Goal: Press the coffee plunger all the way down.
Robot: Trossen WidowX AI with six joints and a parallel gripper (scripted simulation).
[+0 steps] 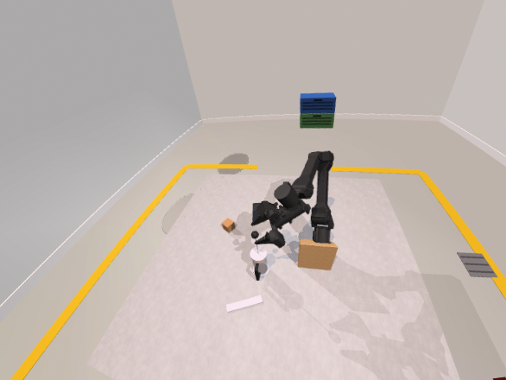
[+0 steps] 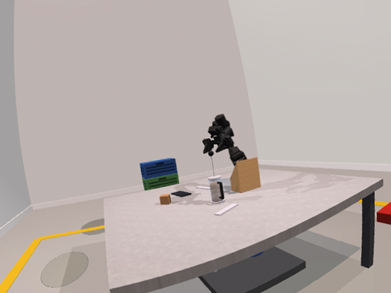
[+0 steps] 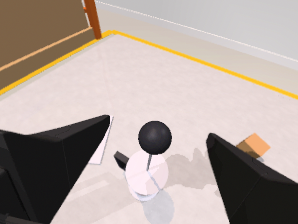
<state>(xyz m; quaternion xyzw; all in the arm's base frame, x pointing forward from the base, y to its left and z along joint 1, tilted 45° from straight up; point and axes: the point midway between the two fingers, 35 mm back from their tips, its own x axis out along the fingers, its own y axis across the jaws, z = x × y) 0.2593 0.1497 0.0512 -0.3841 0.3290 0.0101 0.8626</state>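
My gripper tip is 10 mm past the coffee press, 20 mm to the right of it and 140 mm above it. Also, from my gripper tip: orange cube: 200 mm ahead, 240 mm to the right, 240 mm below.
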